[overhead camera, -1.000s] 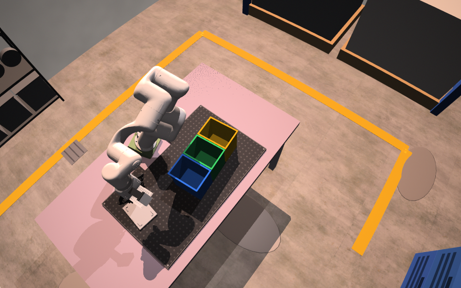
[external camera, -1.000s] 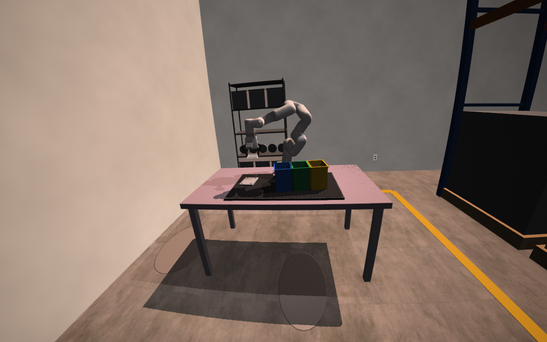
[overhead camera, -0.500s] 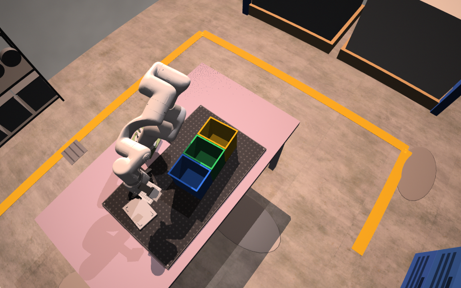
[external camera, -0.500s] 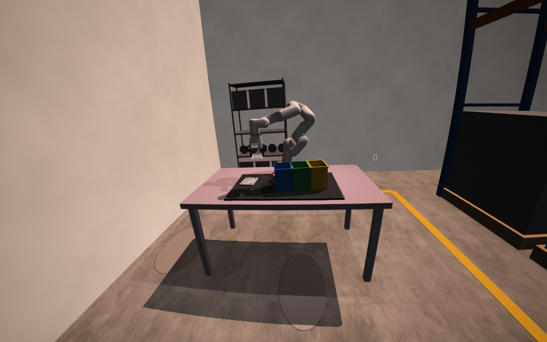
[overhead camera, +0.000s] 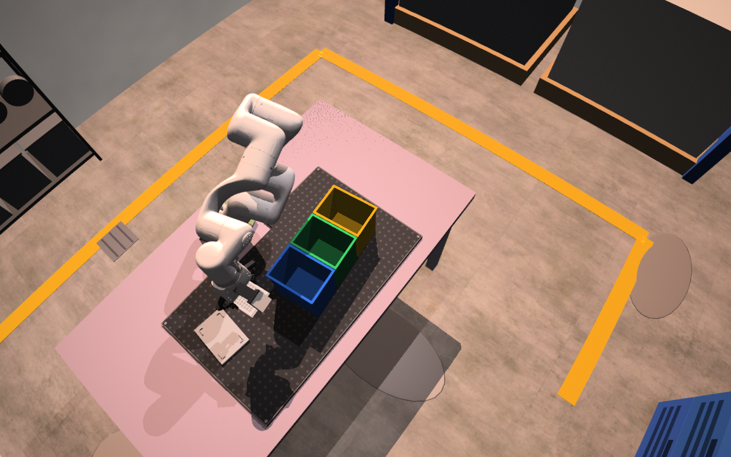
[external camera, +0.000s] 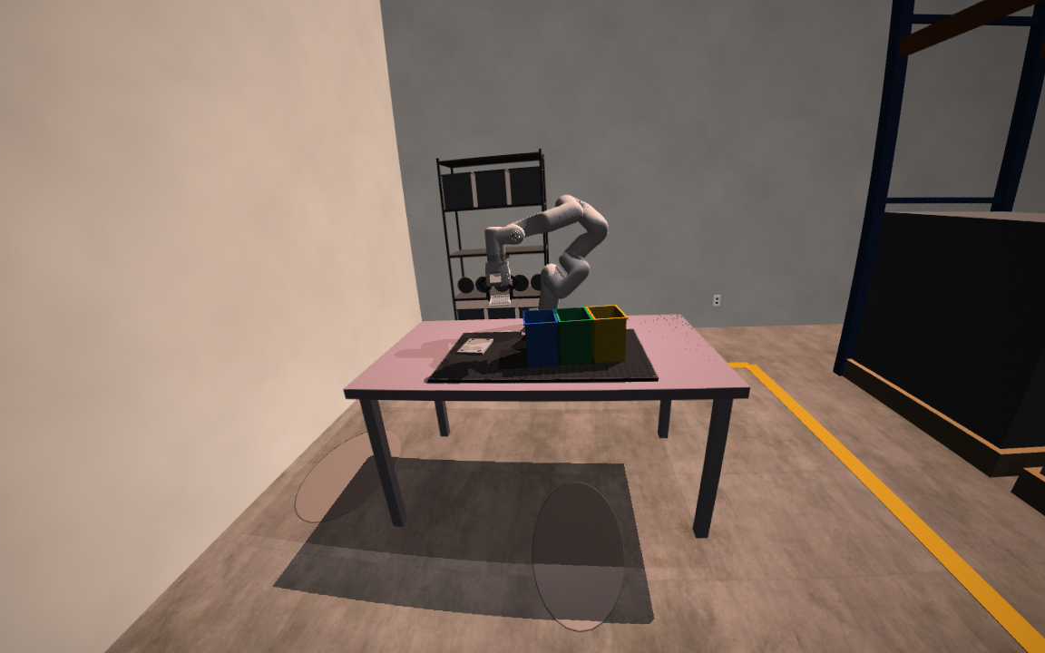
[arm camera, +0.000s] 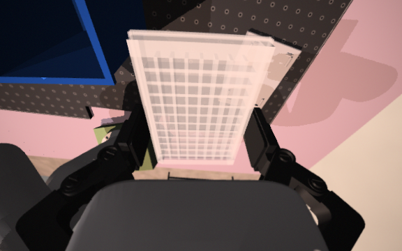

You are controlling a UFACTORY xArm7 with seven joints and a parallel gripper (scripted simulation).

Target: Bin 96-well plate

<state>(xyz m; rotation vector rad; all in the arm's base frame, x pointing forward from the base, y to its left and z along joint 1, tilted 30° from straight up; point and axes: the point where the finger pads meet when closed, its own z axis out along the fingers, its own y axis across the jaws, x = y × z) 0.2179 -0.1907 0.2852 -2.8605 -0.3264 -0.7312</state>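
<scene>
Right now my hand is 17 cm to the right of the blue bin, 15 cm above it and 4 cm short of it. Round my hand: plate nest N1 (24 cm below, 15 cm to the right, 3 cm behind); green bin (30 cm to the left, 15 cm below); 96-well plate (1 cm below).
</scene>
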